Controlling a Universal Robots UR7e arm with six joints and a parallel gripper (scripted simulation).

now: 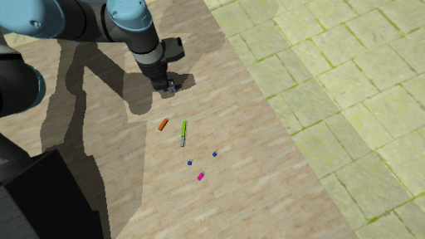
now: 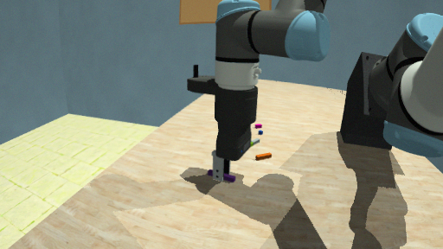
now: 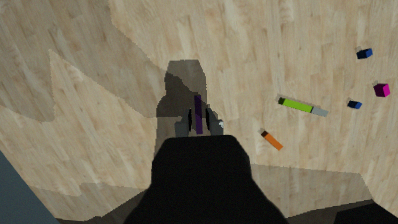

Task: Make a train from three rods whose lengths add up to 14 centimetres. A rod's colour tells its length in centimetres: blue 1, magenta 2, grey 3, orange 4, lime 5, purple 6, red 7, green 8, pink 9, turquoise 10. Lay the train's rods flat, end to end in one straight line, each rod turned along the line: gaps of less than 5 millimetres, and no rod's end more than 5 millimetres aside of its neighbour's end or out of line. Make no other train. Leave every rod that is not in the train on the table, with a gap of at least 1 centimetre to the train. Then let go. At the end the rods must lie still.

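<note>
Right now the purple rod is 20 mm below my hand. Round my hand: orange rod 80 mm behind, 110 mm to the right, 20 mm below; grey rod 50 mm behind, 190 mm to the right, 20 mm below; lime rod 30 mm behind, 150 mm to the right, 20 mm below.
</note>
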